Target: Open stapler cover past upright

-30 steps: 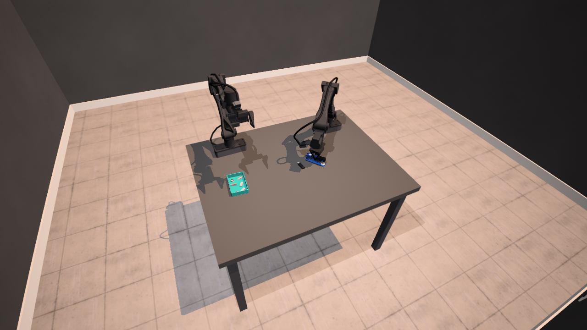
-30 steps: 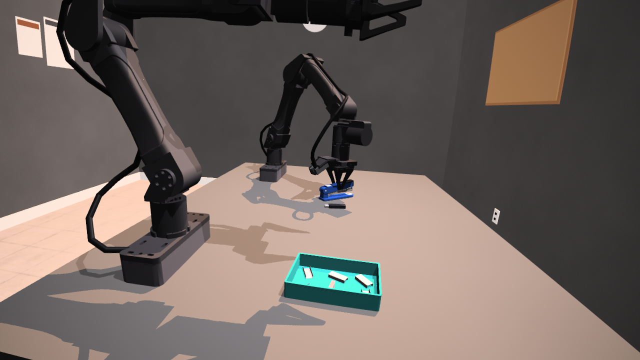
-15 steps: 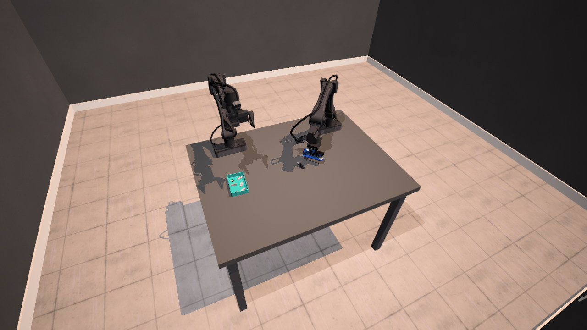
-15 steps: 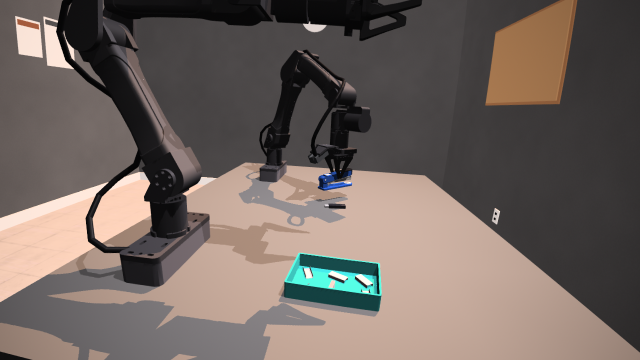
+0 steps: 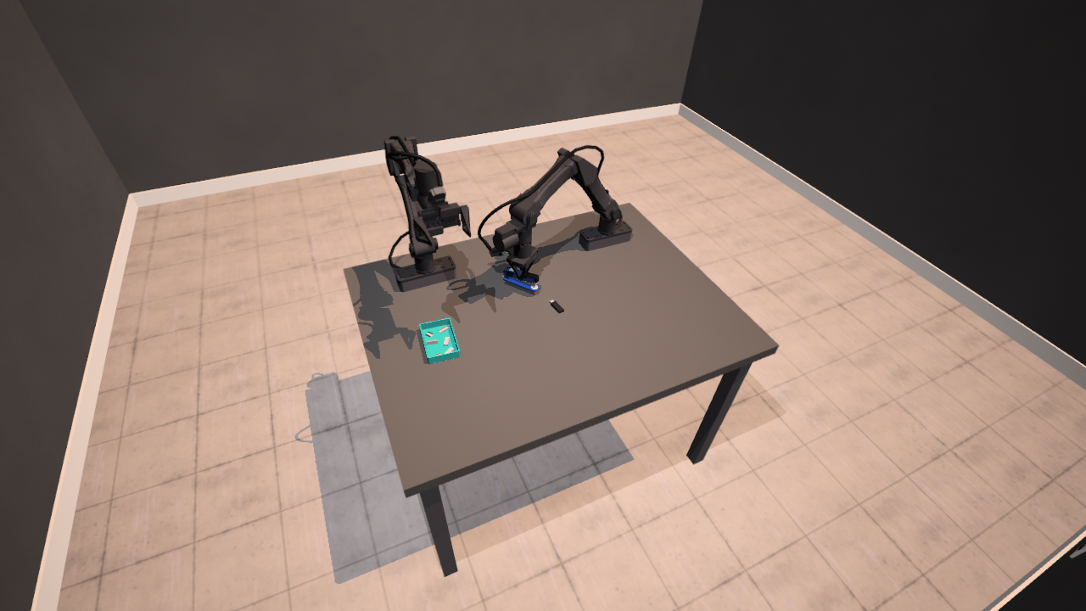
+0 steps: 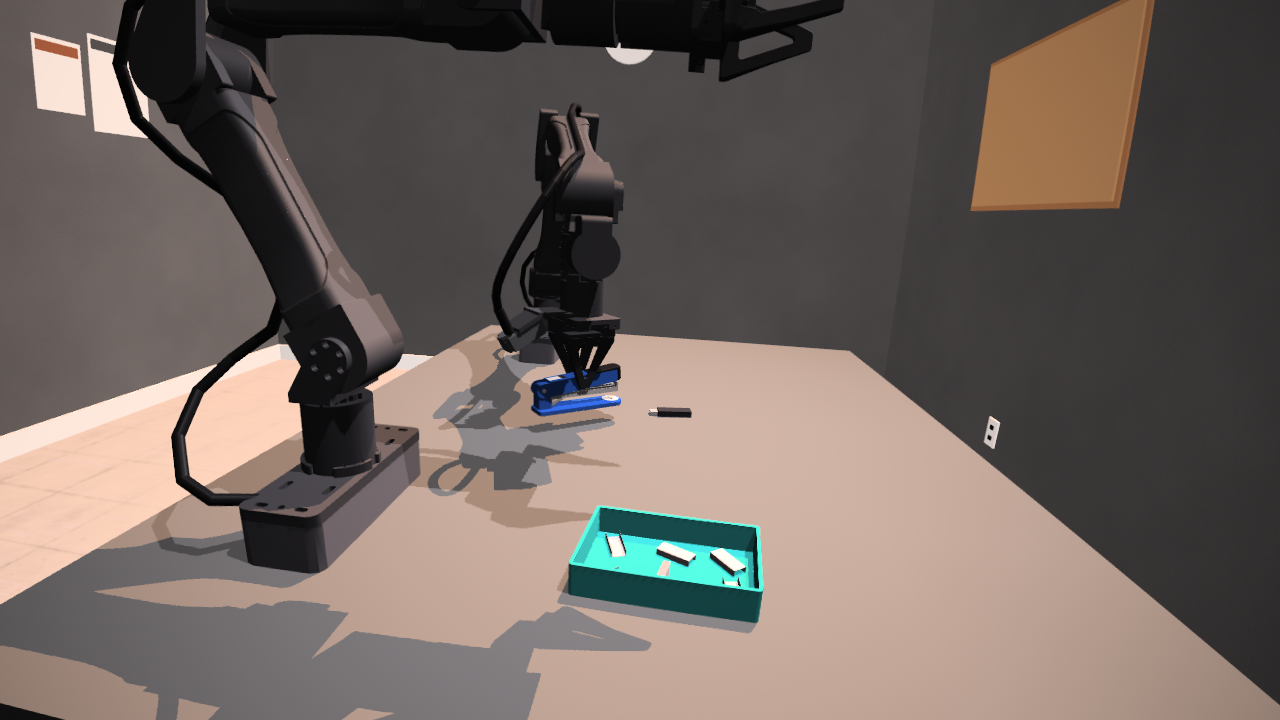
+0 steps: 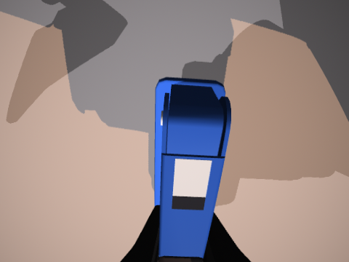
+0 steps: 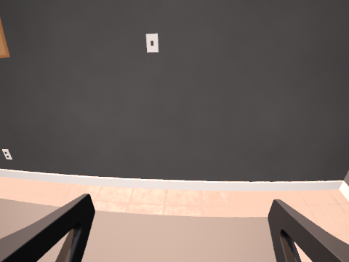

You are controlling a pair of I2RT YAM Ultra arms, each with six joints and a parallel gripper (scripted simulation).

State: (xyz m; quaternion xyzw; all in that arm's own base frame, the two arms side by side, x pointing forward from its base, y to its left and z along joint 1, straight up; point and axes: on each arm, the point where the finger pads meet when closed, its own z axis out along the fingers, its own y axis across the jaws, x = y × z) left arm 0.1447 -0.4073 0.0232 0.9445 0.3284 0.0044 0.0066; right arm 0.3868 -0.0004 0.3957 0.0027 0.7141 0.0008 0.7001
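Right now the blue stapler is 10 mm below my left hand. Also, from my left hand: teal tray: 320 mm to the right, 150 mm ahead, 50 mm below; black usb stick: 110 mm ahead, 80 mm to the left, 60 mm below.
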